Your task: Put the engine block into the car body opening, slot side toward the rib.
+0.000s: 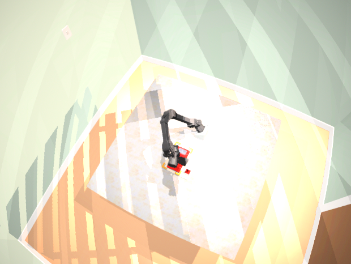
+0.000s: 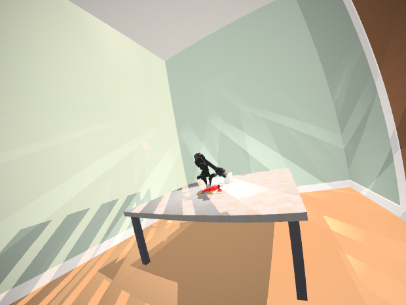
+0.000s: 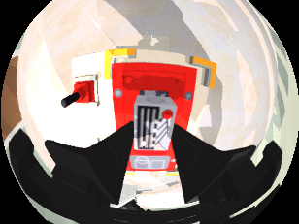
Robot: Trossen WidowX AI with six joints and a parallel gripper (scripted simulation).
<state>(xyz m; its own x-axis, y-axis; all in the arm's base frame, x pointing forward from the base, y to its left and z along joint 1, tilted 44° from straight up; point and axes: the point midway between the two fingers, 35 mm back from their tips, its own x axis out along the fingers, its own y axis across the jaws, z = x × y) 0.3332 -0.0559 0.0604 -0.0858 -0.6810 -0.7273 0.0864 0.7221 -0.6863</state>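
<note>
Now: gripper tip 1 cm above the engine block.
</note>
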